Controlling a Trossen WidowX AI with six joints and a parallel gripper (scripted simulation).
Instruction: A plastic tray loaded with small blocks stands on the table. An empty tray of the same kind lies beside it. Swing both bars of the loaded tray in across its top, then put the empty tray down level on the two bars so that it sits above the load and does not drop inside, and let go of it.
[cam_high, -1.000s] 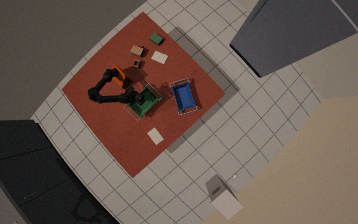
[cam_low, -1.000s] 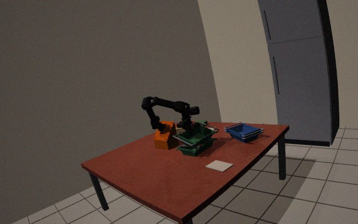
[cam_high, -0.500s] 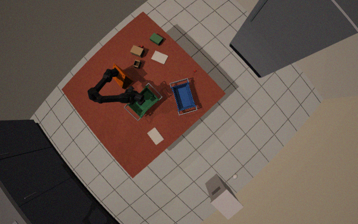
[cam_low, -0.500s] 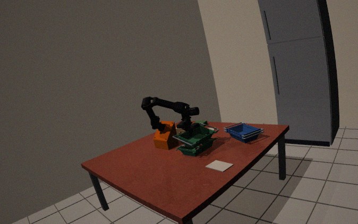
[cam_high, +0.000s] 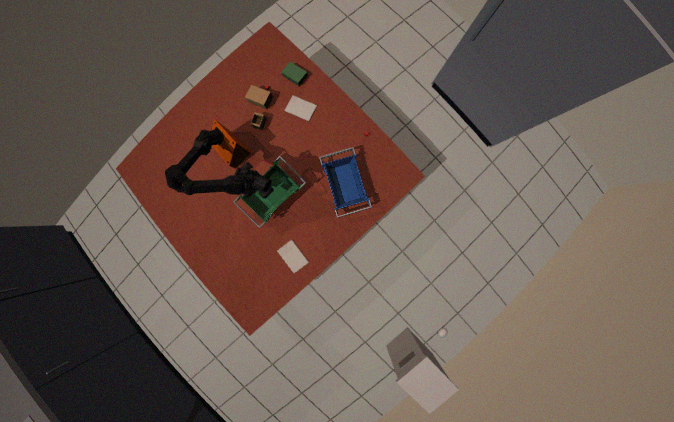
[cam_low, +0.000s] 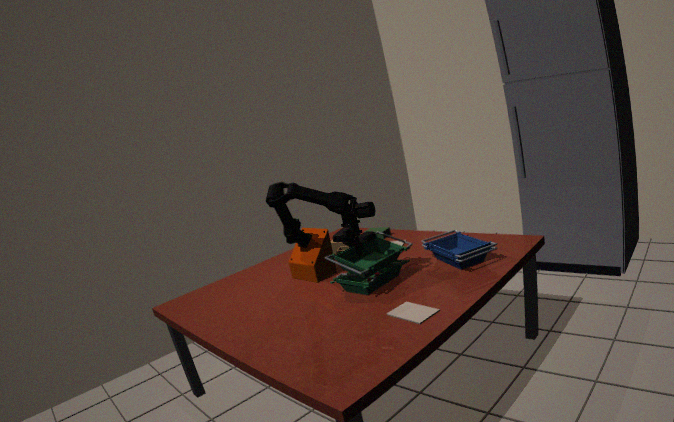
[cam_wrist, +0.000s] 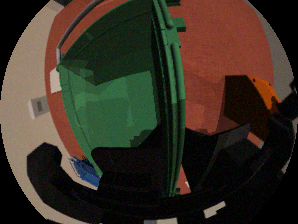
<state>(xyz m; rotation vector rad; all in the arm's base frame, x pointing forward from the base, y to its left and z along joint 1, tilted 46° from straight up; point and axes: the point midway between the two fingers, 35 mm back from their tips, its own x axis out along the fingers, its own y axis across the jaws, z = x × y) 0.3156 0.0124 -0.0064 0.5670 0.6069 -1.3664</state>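
Right now my gripper tip is 70 mm short of the green tray, 10 mm to the right of it and 20 mm below it. From my gripper tip the other things lie so: tan box: 410 mm behind, 270 mm to the left, 80 mm below; then green block: 390 mm behind, 500 mm to the left, 90 mm below.
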